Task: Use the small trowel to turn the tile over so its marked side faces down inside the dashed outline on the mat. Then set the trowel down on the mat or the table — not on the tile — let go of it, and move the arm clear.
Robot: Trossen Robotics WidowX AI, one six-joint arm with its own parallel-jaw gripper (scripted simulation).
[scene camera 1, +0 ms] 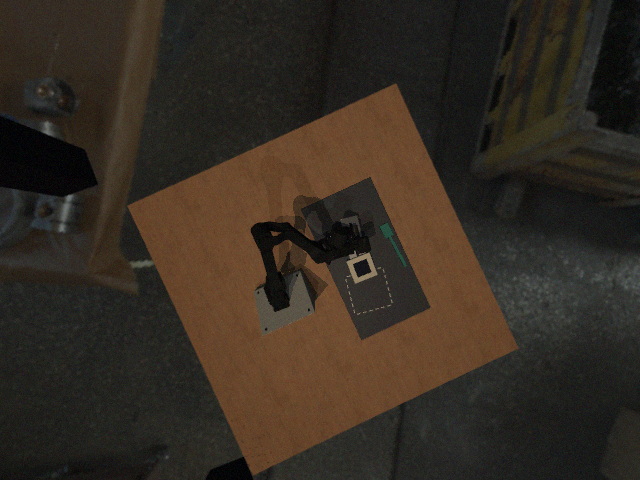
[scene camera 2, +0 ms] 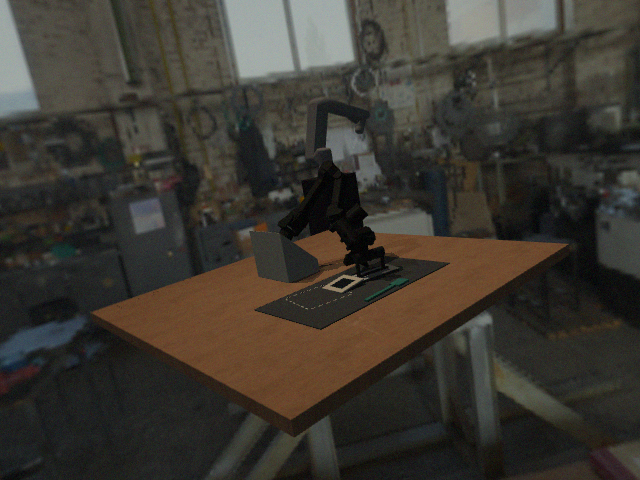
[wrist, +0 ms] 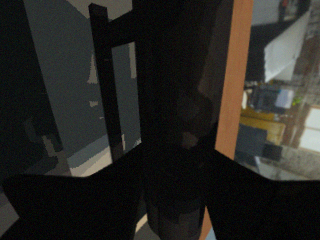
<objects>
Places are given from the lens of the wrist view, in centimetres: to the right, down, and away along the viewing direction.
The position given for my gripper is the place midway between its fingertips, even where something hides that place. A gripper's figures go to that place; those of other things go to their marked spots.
my gripper [wrist: 172, 143]: 1, 2, 11
trowel [wrist: 114, 81]: -4, -3, 10
</objects>
